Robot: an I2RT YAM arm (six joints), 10 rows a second.
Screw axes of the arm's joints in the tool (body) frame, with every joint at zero. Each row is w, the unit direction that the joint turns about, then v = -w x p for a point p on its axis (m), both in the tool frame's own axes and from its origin. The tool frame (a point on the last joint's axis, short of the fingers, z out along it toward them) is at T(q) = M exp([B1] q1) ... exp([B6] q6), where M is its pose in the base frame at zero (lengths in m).
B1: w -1 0 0 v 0 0.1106 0
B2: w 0 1 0 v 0.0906 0 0.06
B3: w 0 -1 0 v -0.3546 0 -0.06
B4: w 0 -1 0 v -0.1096 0 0
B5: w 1 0 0 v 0 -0.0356 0
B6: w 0 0 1 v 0 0 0
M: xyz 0.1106 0 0.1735 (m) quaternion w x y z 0.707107 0 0.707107 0
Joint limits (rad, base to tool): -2.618..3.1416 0..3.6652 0..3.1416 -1.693..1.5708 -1.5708..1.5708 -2.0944..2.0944
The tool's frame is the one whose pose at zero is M.
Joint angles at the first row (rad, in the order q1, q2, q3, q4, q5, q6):
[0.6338, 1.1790, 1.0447, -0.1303, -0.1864, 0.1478]
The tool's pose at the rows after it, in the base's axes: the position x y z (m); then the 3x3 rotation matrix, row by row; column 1 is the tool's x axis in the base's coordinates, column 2 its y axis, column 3 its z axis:
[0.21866 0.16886 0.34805], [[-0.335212 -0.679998 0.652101], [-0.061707 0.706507 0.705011], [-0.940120 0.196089 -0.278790]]
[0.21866 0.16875 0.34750], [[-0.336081 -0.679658 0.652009], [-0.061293 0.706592 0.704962], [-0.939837 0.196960 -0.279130]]
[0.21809 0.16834 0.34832], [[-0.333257 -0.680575 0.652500], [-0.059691 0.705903 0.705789], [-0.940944 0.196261 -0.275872]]
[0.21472 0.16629 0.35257], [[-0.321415 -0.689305 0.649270], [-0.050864 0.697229 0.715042], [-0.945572 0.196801 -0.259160]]
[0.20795 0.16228 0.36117], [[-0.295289 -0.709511 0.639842], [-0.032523 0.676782 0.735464], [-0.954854 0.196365 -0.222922]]
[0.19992 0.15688 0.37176], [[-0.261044 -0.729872 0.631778], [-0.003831 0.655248 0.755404], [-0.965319 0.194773 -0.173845]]
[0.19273 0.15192 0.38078], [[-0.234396 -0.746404 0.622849], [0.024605 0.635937 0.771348], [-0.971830 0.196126 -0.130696]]
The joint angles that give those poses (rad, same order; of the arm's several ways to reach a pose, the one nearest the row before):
[0.6342, 1.1835, 1.0267, -0.1306, -0.1825, 0.1520]
[0.6338, 1.1831, 1.0245, -0.1291, -0.1829, 0.1528]
[0.6338, 1.1801, 1.0245, -0.1288, -0.1833, 0.1524]
[0.6338, 1.1637, 1.0244, -0.1280, -0.1928, 0.1528]
[0.6338, 1.1317, 1.0249, -0.1234, -0.2153, 0.1528]
[0.6323, 1.0931, 1.0252, -0.1120, -0.2382, 0.1562]
[0.6304, 1.0599, 1.0260, -0.1016, -0.2588, 0.1642]

